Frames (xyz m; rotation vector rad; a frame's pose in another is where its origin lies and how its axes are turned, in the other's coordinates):
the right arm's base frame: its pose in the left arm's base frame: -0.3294 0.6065 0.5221 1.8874 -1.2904 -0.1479
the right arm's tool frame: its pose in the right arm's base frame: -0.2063 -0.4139 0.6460 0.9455 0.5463 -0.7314
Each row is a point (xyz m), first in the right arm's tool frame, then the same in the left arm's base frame.
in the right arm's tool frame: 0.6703 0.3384 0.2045
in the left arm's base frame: 0.1589 0.0329 -0.0627
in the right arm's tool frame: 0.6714 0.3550 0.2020
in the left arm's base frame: 0.1557 0.0173 -0.0571
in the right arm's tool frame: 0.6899 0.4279 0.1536
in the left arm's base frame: 0.1376 -0.0432 0.0062
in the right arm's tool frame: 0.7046 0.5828 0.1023
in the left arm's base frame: 0.0996 -0.1819 0.0846
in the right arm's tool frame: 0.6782 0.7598 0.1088
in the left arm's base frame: 0.0456 -0.3522 0.0975
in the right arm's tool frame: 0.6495 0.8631 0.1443
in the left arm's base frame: 0.0159 -0.4580 0.0714
